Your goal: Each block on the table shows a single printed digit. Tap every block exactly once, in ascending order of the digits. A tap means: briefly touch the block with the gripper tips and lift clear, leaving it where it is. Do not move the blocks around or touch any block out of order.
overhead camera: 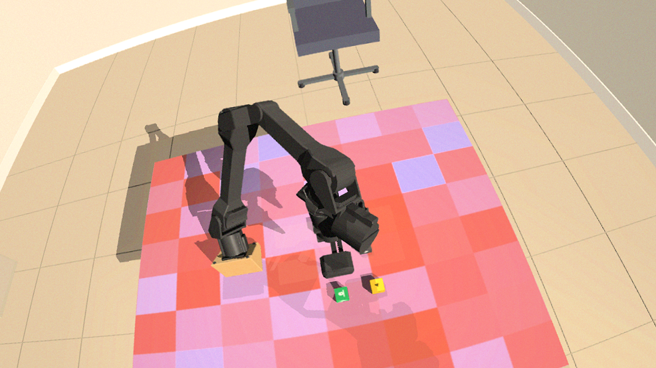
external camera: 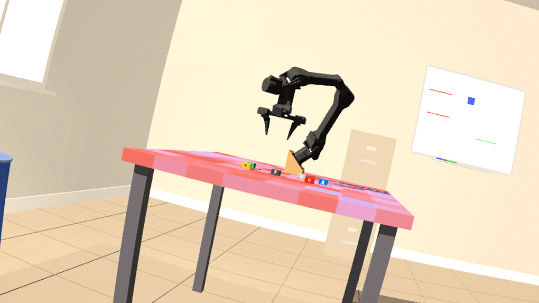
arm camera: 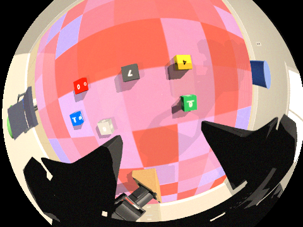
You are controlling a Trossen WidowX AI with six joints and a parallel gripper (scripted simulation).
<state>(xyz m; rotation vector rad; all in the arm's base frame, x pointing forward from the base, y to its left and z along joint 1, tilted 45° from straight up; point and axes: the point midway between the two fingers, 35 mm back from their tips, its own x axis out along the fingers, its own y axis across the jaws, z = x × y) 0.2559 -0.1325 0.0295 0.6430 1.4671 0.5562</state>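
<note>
My gripper tip is 160 mm to the right of the red block, 120 mm above it and 80 mm short of it. Round my gripper tip: black block: 120 mm below, 70 mm ahead, 30 mm to the left; yellow block: 120 mm below, 80 mm to the right, 80 mm ahead; green block: 120 mm below, 80 mm to the right, 10 mm behind.
</note>
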